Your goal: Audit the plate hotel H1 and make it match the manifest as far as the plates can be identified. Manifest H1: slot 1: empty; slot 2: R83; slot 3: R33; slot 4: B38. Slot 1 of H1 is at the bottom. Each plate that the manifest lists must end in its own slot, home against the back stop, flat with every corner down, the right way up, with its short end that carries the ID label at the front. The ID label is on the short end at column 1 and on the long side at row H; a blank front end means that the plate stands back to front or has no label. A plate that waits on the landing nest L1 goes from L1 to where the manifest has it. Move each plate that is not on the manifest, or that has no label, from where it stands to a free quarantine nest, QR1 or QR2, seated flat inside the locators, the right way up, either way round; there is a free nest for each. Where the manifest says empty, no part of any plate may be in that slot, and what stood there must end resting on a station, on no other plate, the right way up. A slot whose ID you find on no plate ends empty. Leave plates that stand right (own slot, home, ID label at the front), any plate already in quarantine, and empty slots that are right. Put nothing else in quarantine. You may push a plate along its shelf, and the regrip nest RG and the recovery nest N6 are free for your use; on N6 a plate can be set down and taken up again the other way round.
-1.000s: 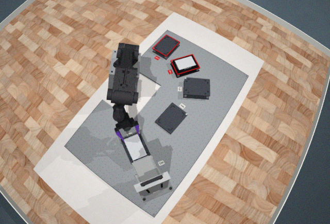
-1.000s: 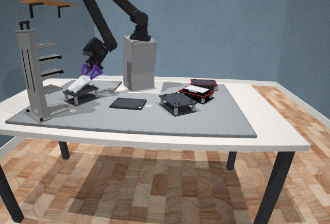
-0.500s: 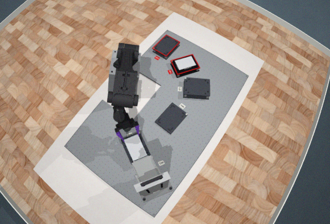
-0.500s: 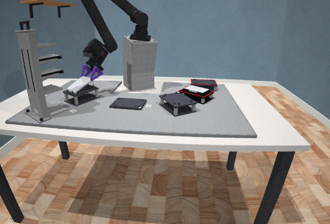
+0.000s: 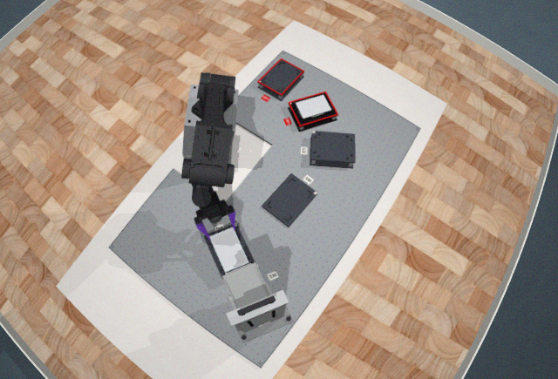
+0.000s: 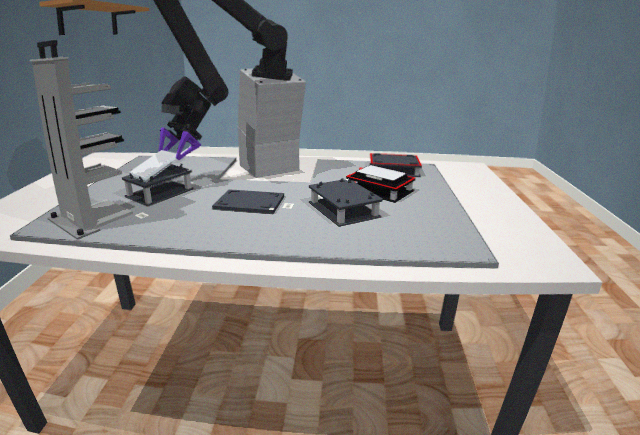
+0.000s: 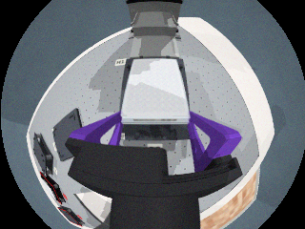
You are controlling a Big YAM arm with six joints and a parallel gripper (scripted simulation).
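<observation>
The white plate lies 5 cm ahead of my hand, 3 cm to the right of it and 2 cm below it. Round my hand: plate hotel H1: 26 cm ahead, 16 cm to the right, 9 cm above; then regrip nest RG: 4 cm ahead, 3 cm to the right, 5 cm below; then flat pad N6: 10 cm ahead, 25 cm to the left, 10 cm below.
</observation>
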